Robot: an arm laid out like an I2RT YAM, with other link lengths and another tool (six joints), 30 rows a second.
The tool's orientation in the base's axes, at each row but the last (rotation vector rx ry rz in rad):
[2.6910 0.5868 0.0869]
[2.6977 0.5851 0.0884]
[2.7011 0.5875 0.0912]
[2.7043 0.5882 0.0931]
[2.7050 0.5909 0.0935]
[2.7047 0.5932 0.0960]
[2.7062 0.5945 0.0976]
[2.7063 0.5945 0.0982]
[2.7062 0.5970 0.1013]
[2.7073 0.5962 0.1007]
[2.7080 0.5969 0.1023]
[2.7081 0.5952 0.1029]
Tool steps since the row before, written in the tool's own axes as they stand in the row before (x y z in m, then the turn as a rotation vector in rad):
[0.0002 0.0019 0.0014 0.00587 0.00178 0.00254]
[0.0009 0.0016 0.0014 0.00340 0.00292 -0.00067]
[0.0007 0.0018 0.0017 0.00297 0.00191 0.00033]
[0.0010 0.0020 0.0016 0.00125 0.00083 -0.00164]
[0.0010 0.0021 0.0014 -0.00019 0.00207 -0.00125]
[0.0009 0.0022 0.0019 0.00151 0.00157 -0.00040]
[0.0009 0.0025 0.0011 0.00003 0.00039 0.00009]
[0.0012 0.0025 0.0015 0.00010 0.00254 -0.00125]
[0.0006 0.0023 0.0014 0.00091 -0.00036 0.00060]
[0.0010 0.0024 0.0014 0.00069 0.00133 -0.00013]
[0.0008 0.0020 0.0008 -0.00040 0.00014 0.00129]
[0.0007 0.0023 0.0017 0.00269 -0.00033 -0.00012]
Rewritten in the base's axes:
[0.0011 -0.0020 -0.0006 0.00639 0.00003 -0.00179]
[0.0016 -0.0015 -0.0007 0.00414 -0.00083 0.00165]
[0.0016 -0.0018 -0.0009 0.00349 -0.00050 0.00036]
[0.0019 -0.0018 -0.0008 0.00123 0.00038 0.00181]
[0.0019 -0.0018 -0.0005 0.00046 -0.00140 0.00193]
[0.0020 -0.0021 -0.0010 0.00193 -0.00056 0.00093]
[0.0020 -0.0021 -0.0001 0.00019 -0.00035 0.00006]
[0.0023 -0.0021 -0.0005 0.00091 -0.00168 0.00209]
[0.0017 -0.0022 -0.0005 0.00077 0.00048 -0.00070]
[0.0021 -0.0021 -0.0004 0.00113 -0.00079 0.00060]
[0.0016 -0.0016 0.0000 -0.00012 -0.00072 -0.00115]
[0.0018 -0.0022 -0.0007 0.00230 0.00144 -0.00003]

